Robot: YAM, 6 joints.
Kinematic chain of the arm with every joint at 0, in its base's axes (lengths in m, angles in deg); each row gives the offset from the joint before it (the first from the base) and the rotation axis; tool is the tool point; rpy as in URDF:
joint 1: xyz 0 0 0.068 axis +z
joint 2: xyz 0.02 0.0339 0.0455 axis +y
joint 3: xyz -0.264 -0.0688 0 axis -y
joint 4: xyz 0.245 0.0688 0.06 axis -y
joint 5: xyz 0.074 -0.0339 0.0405 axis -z
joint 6: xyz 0.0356 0 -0.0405 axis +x
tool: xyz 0 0 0 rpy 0 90 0
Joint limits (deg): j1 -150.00..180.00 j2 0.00..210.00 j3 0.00..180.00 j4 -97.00..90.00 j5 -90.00..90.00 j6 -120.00..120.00
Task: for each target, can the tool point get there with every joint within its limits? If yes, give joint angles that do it. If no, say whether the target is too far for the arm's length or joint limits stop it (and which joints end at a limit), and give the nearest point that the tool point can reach.
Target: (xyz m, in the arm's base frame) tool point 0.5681 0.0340 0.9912
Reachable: no: too far | nearest point 0.3513 0.0210 0.6441 | short by 0.409 m
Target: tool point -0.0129 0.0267 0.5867
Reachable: yes | joints 28.32 45.67 102.33 -26.78 -56.36 8.65
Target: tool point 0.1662 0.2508 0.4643
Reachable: yes | joints 60.76 85.18 103.97 -46.94 39.14 54.68
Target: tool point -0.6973 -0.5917 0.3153
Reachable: no: too far | nearest point -0.4807 -0.4079 0.2512 | short by 0.291 m
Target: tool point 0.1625 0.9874 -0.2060
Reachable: no: too far | nearest point 0.0999 0.6069 -0.0804 | short by 0.406 m
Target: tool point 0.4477 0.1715 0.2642
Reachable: yes | joints 16.89 131.39 124.50 -59.90 -73.01 -50.64
